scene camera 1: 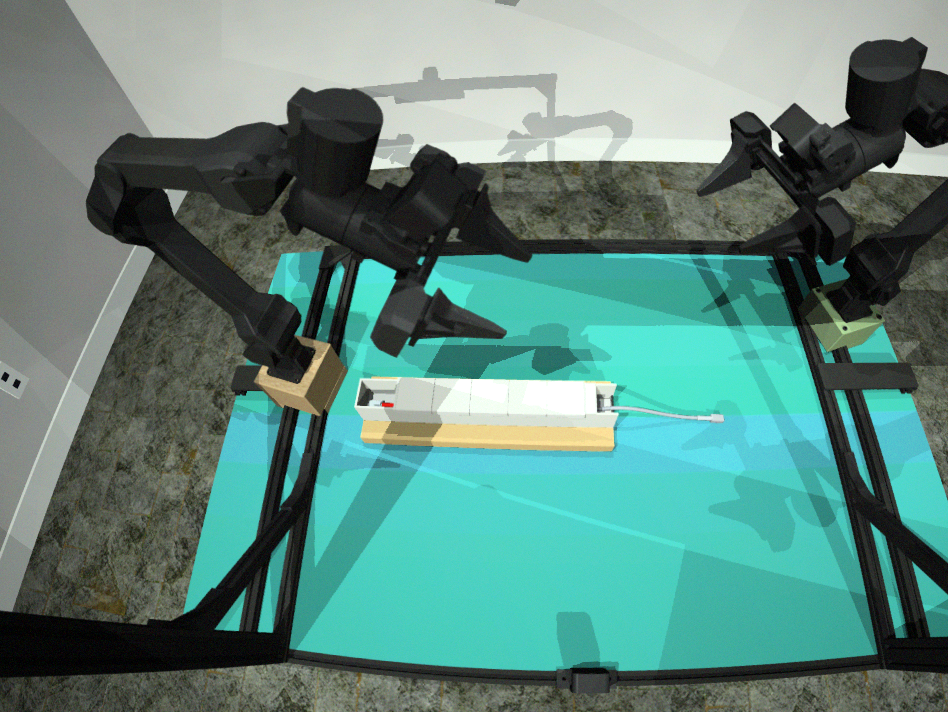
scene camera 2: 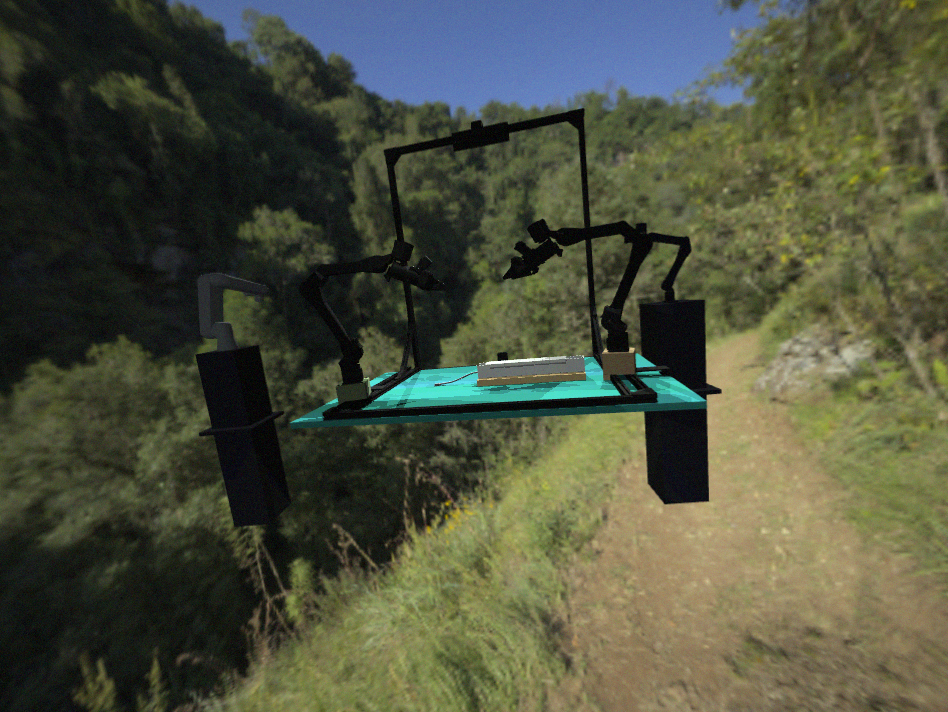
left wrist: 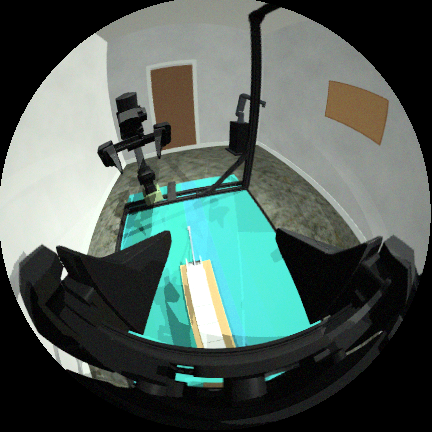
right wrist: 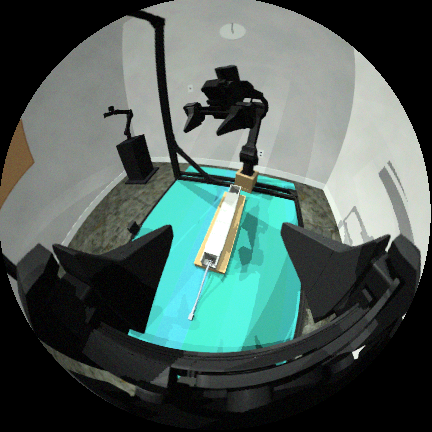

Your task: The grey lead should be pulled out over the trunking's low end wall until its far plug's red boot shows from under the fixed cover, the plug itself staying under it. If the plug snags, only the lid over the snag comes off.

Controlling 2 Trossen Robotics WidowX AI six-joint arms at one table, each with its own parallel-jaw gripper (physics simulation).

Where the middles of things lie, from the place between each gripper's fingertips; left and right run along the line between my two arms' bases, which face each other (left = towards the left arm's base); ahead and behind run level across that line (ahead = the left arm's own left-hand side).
My right hand is 20 mm past the trunking (scene camera 1: 382,425), 270 mm to the right of it and 330 mm above it.
Right now the trunking is 60 mm ahead of my left hand, 50 mm to the left of it and 350 mm below it.
